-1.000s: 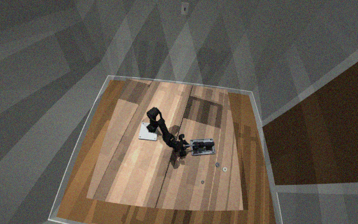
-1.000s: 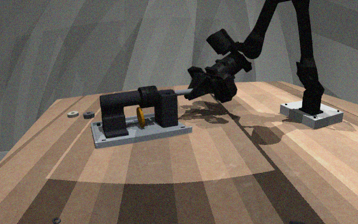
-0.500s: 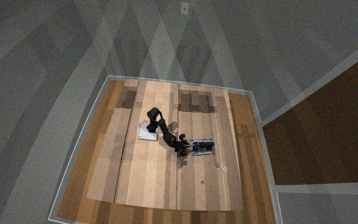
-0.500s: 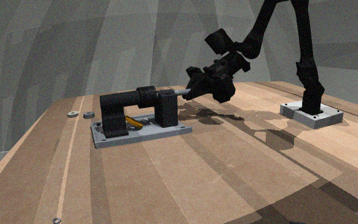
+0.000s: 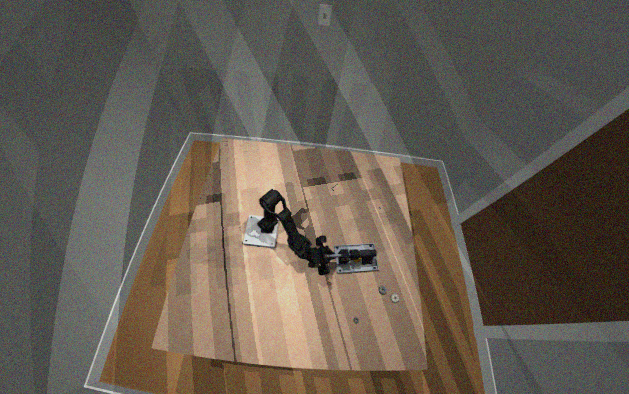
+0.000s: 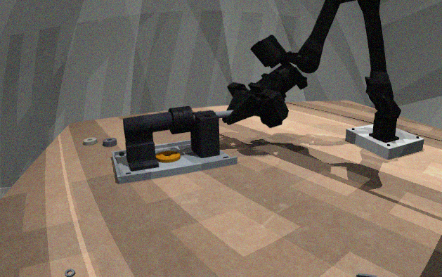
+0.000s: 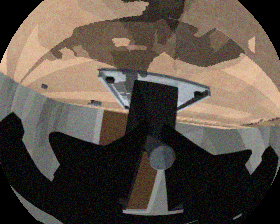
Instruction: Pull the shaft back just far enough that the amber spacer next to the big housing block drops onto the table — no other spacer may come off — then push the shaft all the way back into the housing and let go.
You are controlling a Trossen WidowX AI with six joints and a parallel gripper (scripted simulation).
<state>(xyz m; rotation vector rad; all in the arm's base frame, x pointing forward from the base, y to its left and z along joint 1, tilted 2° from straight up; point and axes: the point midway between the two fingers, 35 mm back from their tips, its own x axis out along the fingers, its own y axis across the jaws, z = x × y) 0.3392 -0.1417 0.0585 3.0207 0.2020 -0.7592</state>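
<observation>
My gripper tip is 10 cm short of the dark spacer, 1 cm to the right of it and 2 cm below it. Round my gripper tip: amber spacer: 12 cm ahead, 2 cm to the left, 5 cm below; white ring: 33 cm ahead, 19 cm to the right, 6 cm below.
</observation>
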